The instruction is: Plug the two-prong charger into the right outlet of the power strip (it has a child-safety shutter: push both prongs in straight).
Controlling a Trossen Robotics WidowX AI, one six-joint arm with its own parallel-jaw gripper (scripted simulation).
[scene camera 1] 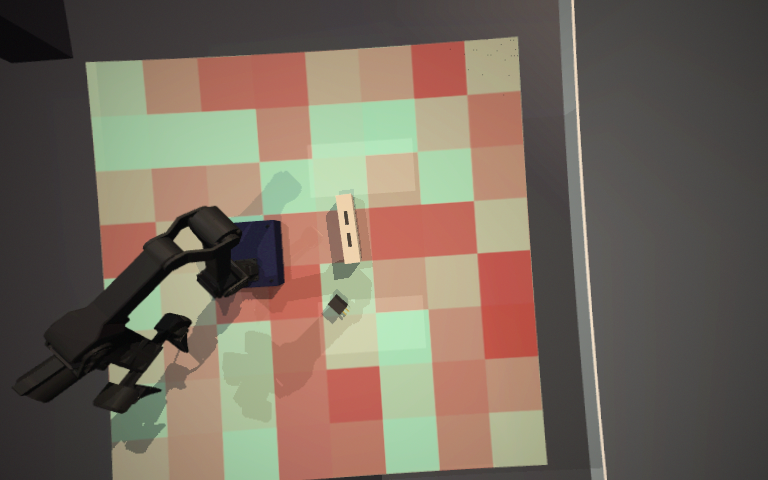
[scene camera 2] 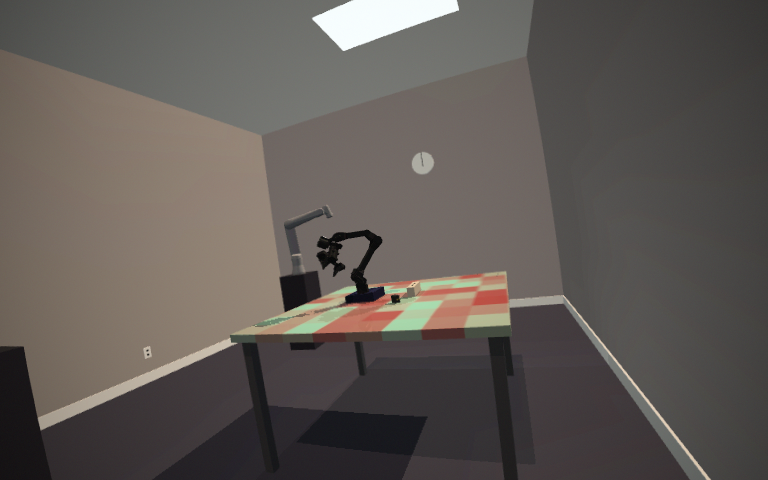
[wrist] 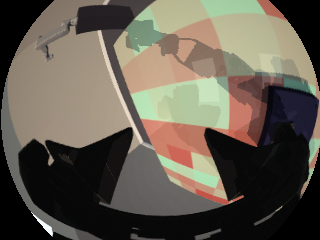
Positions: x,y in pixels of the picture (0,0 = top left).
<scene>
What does my gripper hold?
Nothing.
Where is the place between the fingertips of my gripper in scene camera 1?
At 173,370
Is my gripper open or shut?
Open.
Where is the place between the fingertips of my gripper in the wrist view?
169,131
</scene>
